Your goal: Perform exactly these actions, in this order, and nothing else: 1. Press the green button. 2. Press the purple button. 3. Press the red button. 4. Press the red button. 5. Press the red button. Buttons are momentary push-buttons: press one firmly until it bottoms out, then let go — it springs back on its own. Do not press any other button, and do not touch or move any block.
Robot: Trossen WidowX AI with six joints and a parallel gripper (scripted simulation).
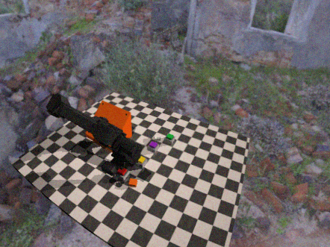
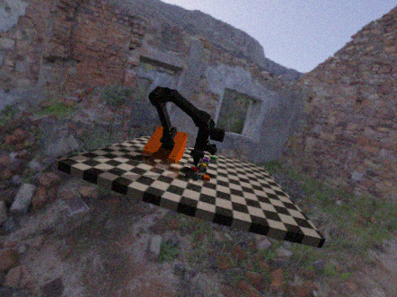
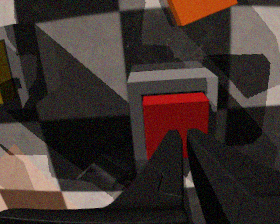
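The red button cap lies 2 cm below my gripper tip. Round my gripper tip: purple button cap (23 cm to the left, 3 cm ahead, 2 cm below); then yellow button cap (11 cm to the left, 3 cm ahead, 2 cm below); then small orange block (7 cm ahead, 4 cm below, 1 cm to the right).
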